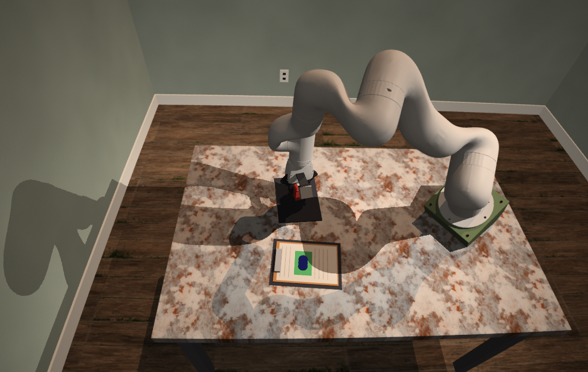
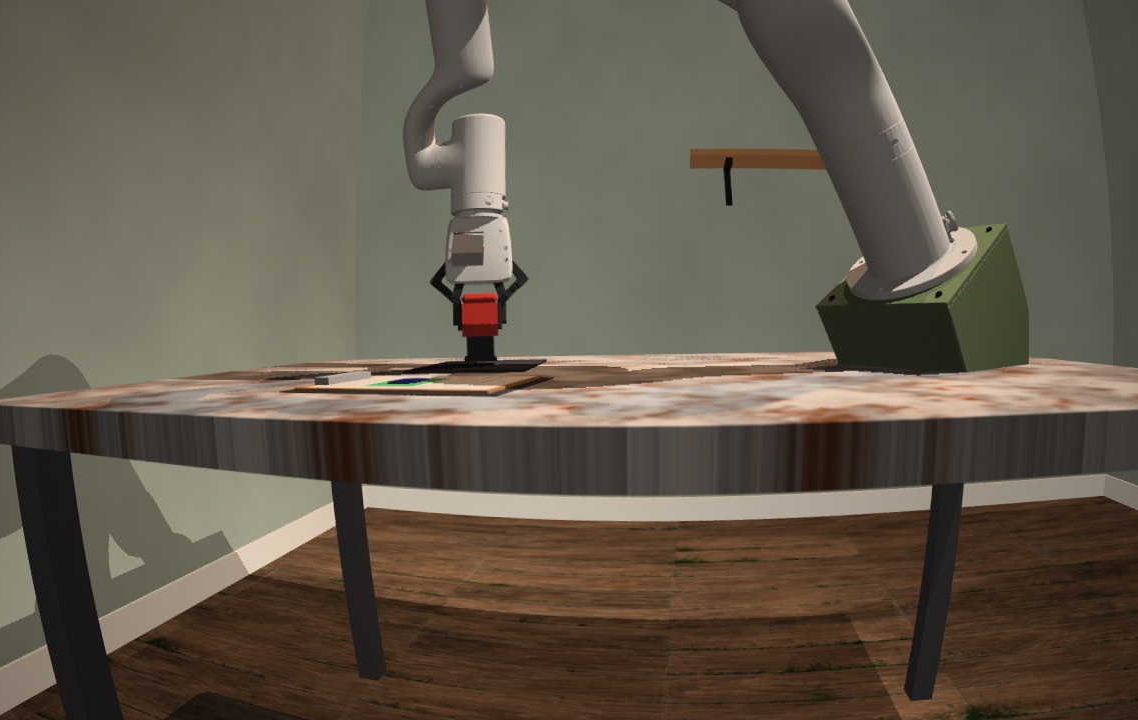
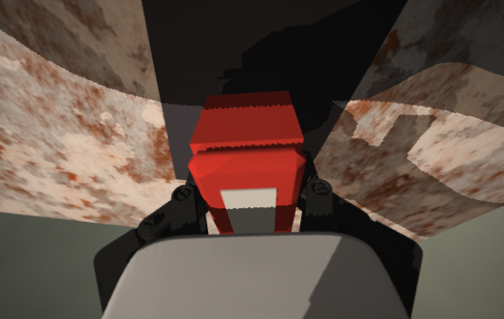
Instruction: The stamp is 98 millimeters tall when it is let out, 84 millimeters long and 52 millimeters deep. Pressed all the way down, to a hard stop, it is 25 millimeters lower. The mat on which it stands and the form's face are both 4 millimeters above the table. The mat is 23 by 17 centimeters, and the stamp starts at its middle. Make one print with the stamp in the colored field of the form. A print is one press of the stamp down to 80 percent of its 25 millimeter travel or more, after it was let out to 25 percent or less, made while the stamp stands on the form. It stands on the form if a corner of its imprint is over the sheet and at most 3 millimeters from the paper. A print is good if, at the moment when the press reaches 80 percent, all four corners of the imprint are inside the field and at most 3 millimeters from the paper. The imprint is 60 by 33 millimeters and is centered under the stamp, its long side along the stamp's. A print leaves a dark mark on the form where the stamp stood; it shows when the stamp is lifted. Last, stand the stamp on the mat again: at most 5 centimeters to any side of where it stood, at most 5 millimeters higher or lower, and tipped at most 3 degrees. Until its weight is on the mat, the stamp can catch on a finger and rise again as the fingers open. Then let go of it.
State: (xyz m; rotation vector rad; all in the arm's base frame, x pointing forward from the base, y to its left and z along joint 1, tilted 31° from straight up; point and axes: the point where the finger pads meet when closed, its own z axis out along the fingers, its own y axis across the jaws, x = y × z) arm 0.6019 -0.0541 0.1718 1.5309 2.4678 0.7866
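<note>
My gripper is now 7 cm above the dark mat. Round my hand: form (7 cm behind, 28 cm to the left, 7 cm below); then black base (5 cm below); then red stamp (2 cm below).
</note>
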